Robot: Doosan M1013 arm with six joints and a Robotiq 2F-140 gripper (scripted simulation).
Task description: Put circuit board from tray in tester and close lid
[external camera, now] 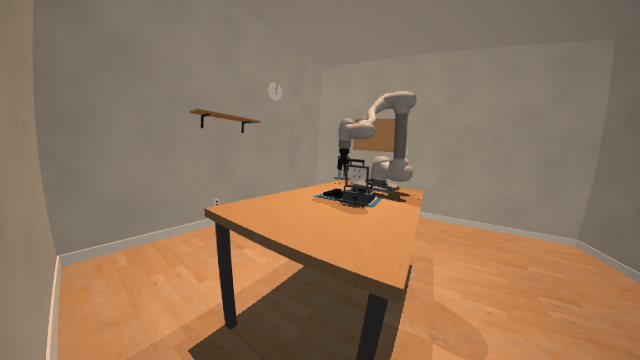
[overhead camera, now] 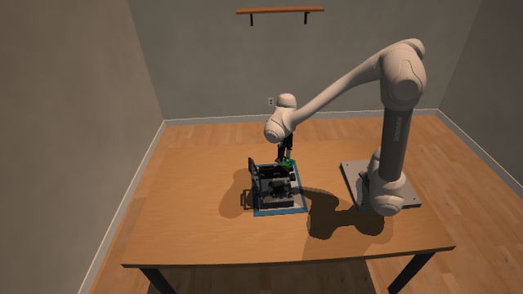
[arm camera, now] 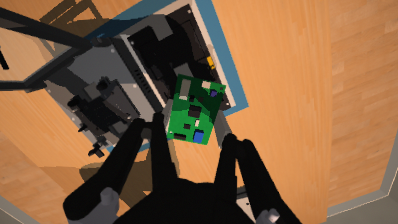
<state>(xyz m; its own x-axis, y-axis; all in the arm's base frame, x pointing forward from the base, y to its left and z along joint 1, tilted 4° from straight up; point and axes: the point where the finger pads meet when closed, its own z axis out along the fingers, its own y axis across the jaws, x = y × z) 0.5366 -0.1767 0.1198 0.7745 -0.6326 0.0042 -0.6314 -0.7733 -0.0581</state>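
Now: hand 20 mm above the green circuit board. Round my hand: dark block (230 mm to the left, 50 mm below); then tester lid (190 mm ahead, 170 mm to the left, 40 mm above).
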